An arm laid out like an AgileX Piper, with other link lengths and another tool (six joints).
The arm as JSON. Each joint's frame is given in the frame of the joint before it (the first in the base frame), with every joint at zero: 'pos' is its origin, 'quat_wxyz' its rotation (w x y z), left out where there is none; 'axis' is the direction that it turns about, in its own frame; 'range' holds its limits. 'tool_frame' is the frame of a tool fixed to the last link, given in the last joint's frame.
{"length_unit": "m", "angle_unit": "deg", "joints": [
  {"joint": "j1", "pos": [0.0, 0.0, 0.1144], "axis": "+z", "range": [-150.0, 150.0]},
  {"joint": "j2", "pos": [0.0, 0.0, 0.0], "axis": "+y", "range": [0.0, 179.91]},
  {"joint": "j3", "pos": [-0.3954, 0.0, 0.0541], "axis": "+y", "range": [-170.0, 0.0]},
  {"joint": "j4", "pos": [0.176, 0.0, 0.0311], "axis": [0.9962, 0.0, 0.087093], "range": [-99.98, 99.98]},
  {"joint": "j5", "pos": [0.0, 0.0, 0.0], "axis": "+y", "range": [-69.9, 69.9]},
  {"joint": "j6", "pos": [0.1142, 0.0, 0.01], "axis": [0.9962, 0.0, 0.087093], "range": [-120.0, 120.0]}
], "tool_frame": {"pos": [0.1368, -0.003, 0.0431], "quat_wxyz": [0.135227, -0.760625, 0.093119, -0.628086]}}
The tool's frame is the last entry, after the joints.
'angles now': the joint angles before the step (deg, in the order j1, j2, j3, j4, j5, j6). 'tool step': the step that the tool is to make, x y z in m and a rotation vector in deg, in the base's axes. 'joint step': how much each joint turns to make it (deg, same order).
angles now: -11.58 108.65 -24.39 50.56 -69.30 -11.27
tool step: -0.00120 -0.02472 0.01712 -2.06 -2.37 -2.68
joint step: -3.87 0.00 -4.15 -0.80 0.00 -1.91
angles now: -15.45 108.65 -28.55 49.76 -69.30 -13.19
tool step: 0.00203 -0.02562 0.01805 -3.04 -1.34 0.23
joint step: -5.67 0.05 -3.01 -5.97 -0.02 -1.08
